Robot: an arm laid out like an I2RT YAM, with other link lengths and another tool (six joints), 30 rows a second.
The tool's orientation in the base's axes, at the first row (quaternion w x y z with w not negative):
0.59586, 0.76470, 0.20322, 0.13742
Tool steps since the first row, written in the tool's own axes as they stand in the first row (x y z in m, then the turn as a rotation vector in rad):
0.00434, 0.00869, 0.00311, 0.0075, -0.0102, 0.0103
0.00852, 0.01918, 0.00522, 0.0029, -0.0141, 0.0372
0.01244, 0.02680, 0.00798, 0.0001, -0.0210, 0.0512
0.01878, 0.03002, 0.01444, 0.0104, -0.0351, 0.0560
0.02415, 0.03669, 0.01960, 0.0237, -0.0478, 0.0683
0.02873, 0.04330, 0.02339, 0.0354, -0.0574, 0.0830
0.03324, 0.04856, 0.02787, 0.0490, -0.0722, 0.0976
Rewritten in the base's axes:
0.00650, -0.00240, 0.00748, 0.0098, -0.0031, -0.0127
0.01268, -0.00440, 0.01696, 0.0173, -0.0275, -0.0231
0.01849, -0.00648, 0.02351, 0.0202, -0.0394, -0.0332
0.02747, -0.00966, 0.02479, 0.0293, -0.0357, -0.0484
0.03550, -0.01291, 0.02977, 0.0447, -0.0373, -0.0642
0.04222, -0.01535, 0.03506, 0.0602, -0.0423, -0.0776
0.04899, -0.01813, 0.03887, 0.0766, -0.0453, -0.0960

